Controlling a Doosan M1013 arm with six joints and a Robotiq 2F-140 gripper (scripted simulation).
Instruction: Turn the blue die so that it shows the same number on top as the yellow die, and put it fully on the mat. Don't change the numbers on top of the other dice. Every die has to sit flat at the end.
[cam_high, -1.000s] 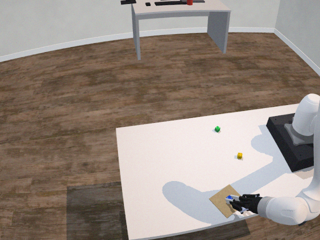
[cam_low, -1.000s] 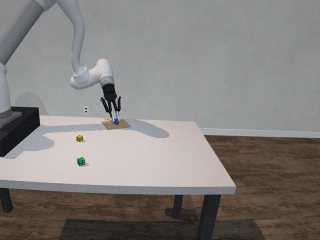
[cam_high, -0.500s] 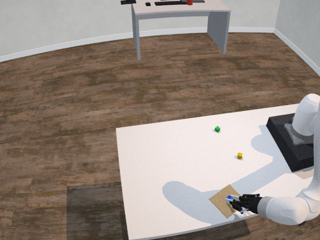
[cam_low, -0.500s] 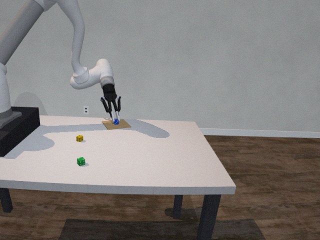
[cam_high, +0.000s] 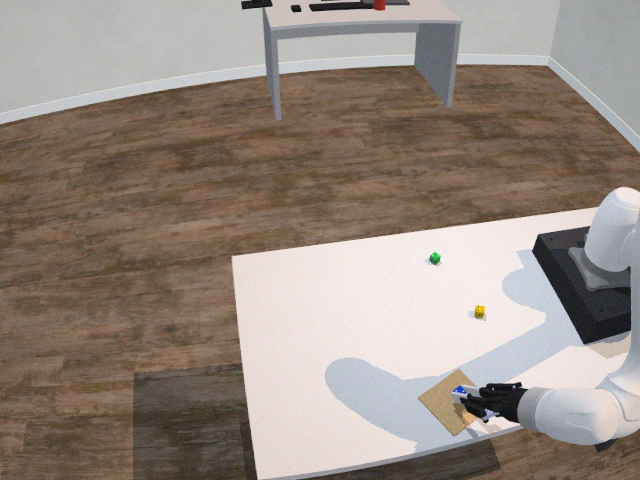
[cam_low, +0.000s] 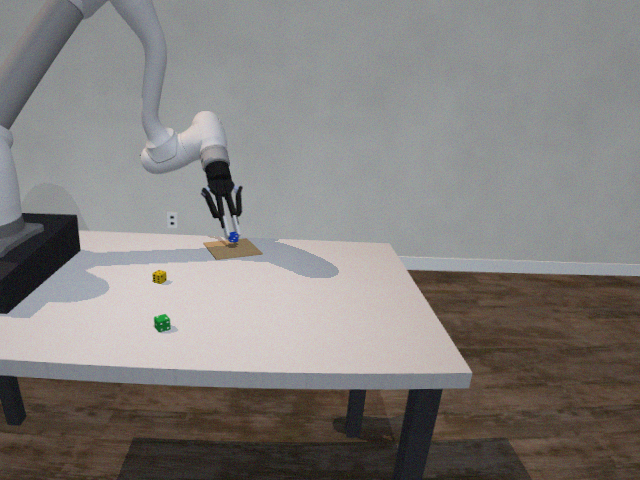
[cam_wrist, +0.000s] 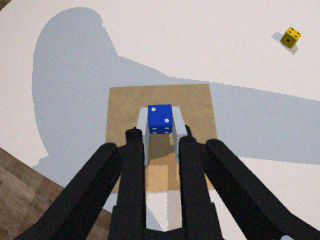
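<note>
Now: hand 6 cm above the tan mat, 2 cm to the left of it and 1 cm short of it. Round my hand: yellow die 29 cm to the right, 11 cm behind, 5 cm below; then blue die 2 cm to the right, 2 cm below, 1 cm ahead; then green die 50 cm to the right, 5 cm below, 2 cm behind.
</note>
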